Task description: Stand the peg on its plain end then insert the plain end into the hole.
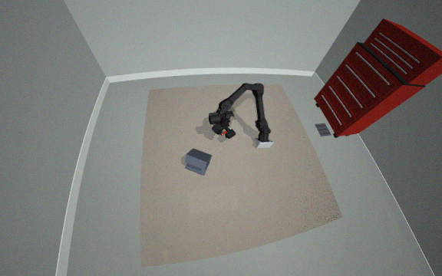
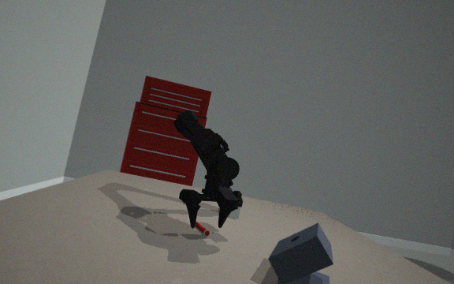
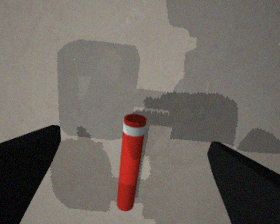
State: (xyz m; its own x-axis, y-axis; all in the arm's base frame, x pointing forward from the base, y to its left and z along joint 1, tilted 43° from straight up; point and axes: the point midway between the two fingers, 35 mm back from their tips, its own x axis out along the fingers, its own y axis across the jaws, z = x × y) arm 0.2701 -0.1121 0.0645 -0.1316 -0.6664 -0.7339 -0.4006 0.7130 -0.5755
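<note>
The red peg is 1 cm below my gripper tip and 1 cm behind it. Round my gripper tip: grey sloped panel (20 cm ahead, 18 cm to the left, 5 cm above).
</note>
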